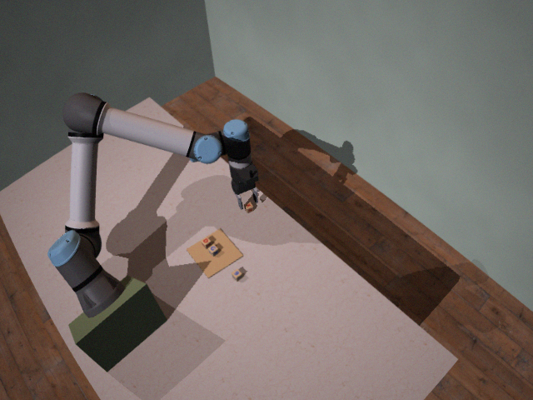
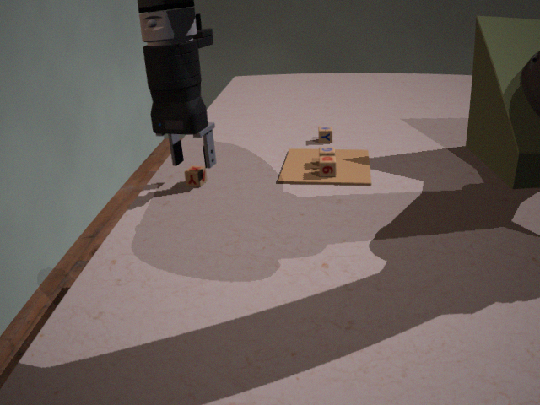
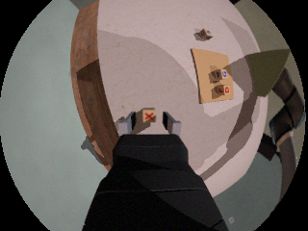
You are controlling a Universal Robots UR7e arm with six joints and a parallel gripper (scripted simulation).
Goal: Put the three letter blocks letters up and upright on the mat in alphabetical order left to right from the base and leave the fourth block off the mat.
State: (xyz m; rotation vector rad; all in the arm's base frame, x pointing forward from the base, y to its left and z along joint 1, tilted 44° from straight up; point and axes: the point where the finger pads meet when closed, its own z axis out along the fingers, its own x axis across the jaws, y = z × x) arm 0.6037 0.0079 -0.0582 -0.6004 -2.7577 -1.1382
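Now: the tan mat 210 mm behind my hand, 30 mm to the right of it and 50 mm below it.
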